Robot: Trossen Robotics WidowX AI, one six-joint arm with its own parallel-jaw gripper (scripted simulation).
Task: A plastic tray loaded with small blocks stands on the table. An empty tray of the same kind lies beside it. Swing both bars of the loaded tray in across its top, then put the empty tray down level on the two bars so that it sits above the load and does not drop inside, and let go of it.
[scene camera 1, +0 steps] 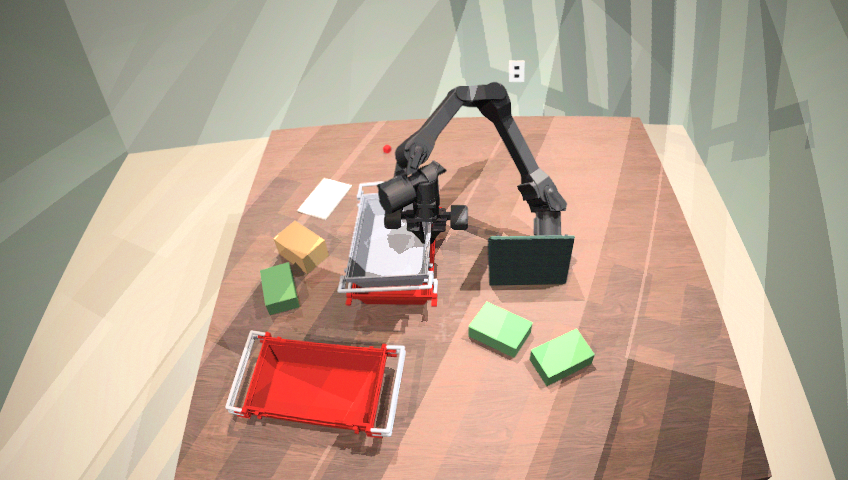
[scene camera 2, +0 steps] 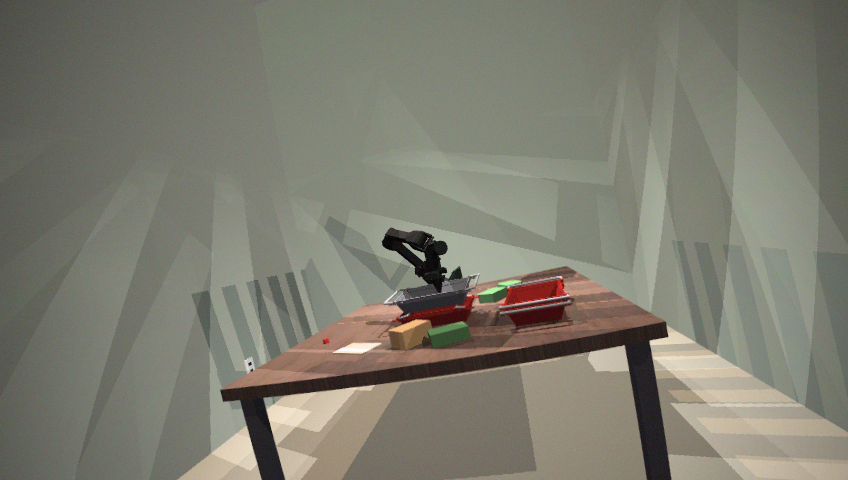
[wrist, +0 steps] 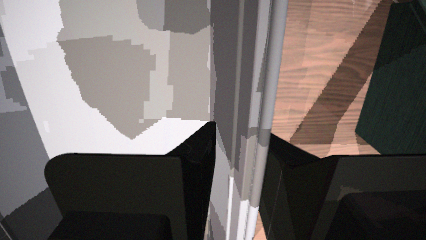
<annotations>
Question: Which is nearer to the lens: the green block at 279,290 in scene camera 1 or the white sheet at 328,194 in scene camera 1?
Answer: The green block.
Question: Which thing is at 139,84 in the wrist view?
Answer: A grey tray.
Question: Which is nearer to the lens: the grey tray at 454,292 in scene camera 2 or the green block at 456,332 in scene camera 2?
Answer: The green block.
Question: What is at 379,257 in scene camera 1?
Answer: A grey tray.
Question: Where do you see a tan box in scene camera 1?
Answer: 299,245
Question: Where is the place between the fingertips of my gripper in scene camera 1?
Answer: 427,242
</annotations>
